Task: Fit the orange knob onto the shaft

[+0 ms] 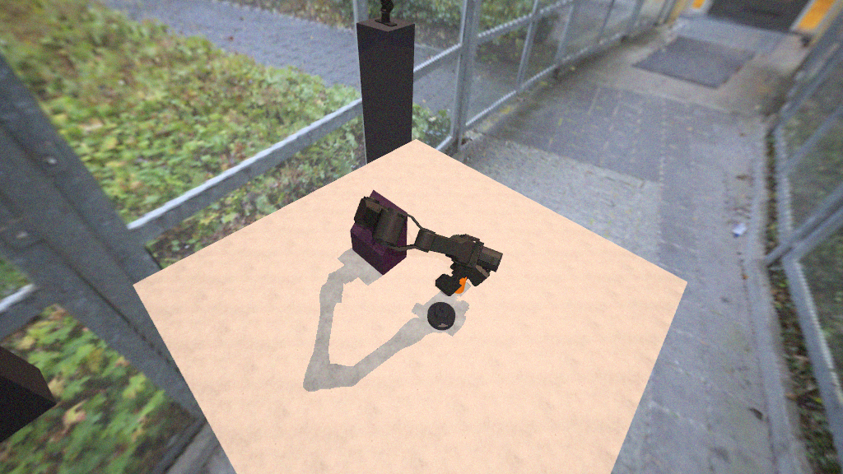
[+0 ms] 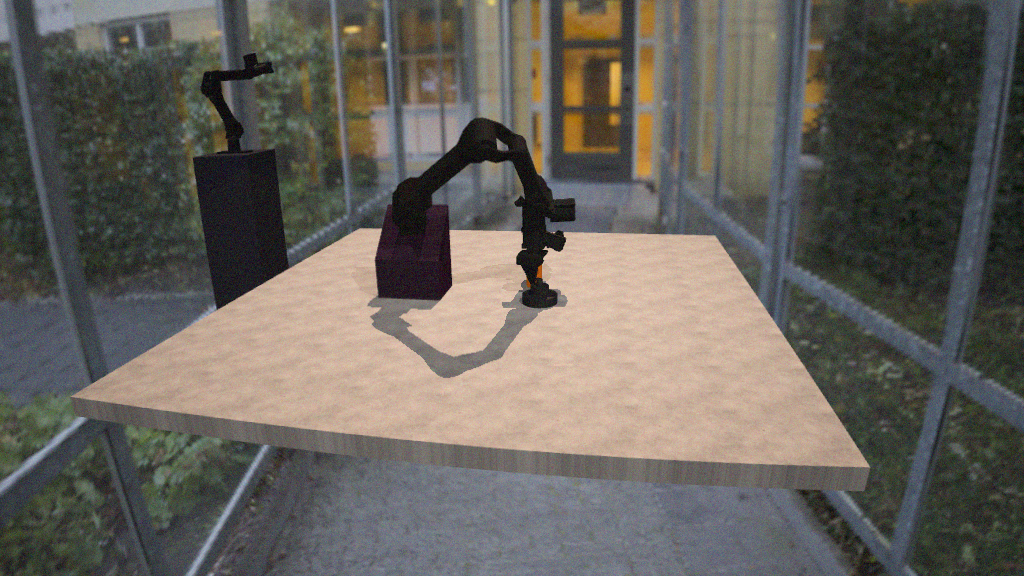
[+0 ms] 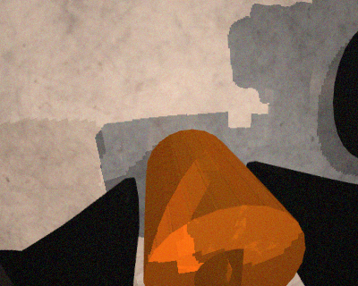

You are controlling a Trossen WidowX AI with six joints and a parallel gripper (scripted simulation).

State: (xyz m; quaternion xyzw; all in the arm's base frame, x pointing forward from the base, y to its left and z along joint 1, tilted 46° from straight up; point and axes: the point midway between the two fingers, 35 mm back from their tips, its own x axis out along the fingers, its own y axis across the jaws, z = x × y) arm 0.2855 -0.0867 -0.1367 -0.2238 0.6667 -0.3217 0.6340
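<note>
The pedestal is 12 cm to the right of my gripper tip, 2 cm ahead of it and 2 cm above it. Also, from my gripper tip: orange knob (2 cm above).
</note>
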